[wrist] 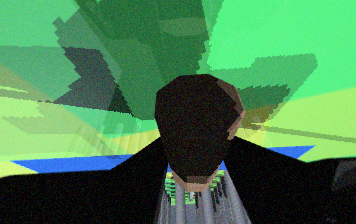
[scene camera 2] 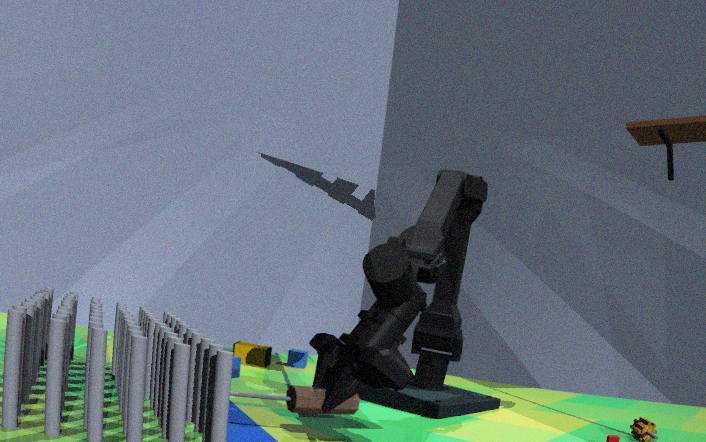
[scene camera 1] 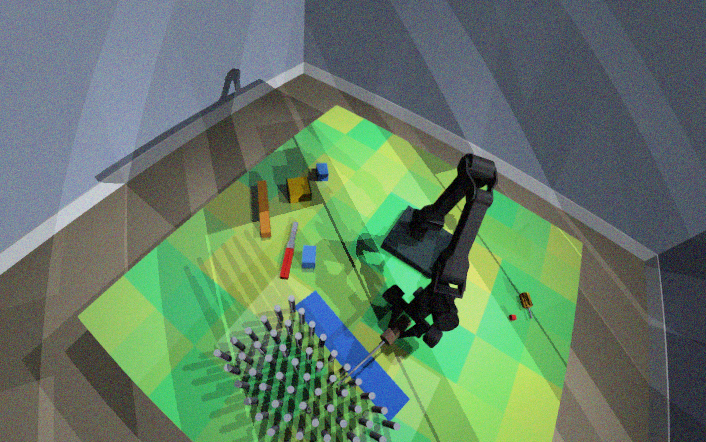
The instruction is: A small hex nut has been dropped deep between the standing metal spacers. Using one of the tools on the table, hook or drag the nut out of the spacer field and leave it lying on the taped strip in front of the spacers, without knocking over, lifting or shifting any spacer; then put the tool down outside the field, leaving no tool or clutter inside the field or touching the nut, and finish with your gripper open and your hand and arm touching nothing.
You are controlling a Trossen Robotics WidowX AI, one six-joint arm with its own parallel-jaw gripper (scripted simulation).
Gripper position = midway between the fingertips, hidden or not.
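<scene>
My own gripper (scene camera 2: pixel 317 406) is visible to me, and I find the same gripper (scene camera 1: pixel 393 332) in another view as well. The wrist view, too, has my gripper (wrist: pixel 193 139). There is a blue taped strip (scene camera 1: pixel 350 351), and the wrist view also shows me the strip (wrist: pixel 108 162). I see a yellow box (scene camera 2: pixel 259 355) too, though in the wrist view the box is out of frame.
</scene>
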